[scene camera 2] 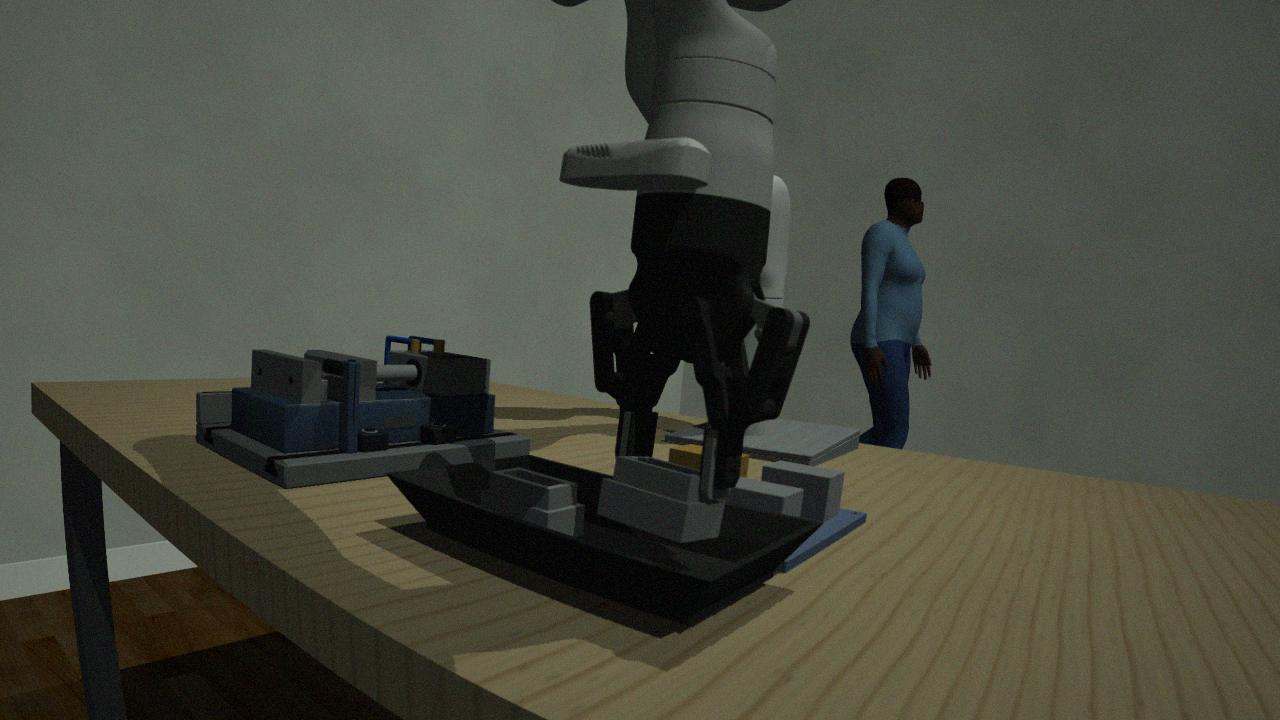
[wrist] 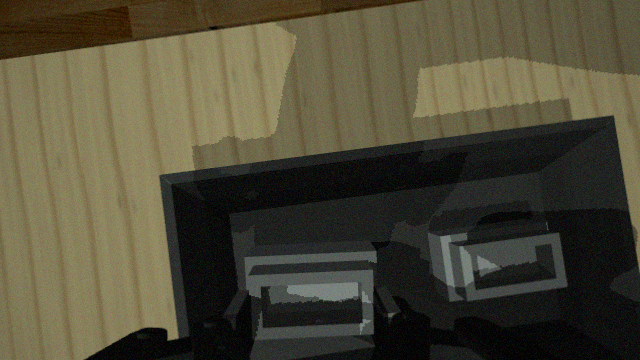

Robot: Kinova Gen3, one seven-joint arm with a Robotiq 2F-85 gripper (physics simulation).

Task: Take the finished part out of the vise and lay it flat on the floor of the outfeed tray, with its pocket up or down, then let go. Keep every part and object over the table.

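Frame: origin at the arm's base, x ahead, y left, z up, level; metres.
Seen in the pictures: gripper, fingertip midpoint: (scene camera 2: 672, 485) (wrist: 312, 309).
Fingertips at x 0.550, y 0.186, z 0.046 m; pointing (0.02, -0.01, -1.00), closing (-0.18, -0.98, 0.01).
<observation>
A point is followed by its place in that frame.
The finished part (scene camera 2: 662, 512) @(z 0.037, x 0.578, y 0.196 m) (wrist: 310, 276) @(z 0.059, x 0.567, y 0.183 m) is a grey stepped block with a rectangular pocket facing up. My gripper (scene camera 2: 671, 474) @(z 0.046, x 0.550, y 0.186 m) (wrist: 312, 309) @(z 0.046, x 0.550, y 0.186 m) is shut on it, with one finger at each end. The part is inside the black outfeed tray (scene camera 2: 608, 573) @(z 0.008, x 0.611, y 0.187 m) (wrist: 167, 250) @(z 0.025, x 0.588, y 0.252 m), low over or on its floor; the frames do not clearly show whether its underside touches. A second grey pocketed part (scene camera 2: 559, 519) @(z 0.010, x 0.552, y 0.112 m) (wrist: 561, 265) @(z 0.029, x 0.539, y 0.059 m) sits in the tray beside the held one, pocket up, with a gap between them. The vise (scene camera 2: 286, 416) @(z 0.034, x 0.586, y -0.150 m) stands at the left in the scene view.
Behind the tray is a blue plate (scene camera 2: 827, 537) @(z -0.010, x 0.398, y 0.241 m) with grey blocks (scene camera 2: 810, 488) @(z 0.015, x 0.356, y 0.210 m) and a yellow block (scene camera 2: 684, 458) @(z 0.020, x 0.347, y 0.091 m). A grey base plate (scene camera 2: 805, 440) @(z 0.001, x 0.026, y 0.097 m) lies farther back. The table edge (scene camera 2: 331, 608) @(z -0.022, x 0.709, y 0.081 m) runs along the tray's near side. A person (scene camera 2: 890, 286) stands beyond the table.
</observation>
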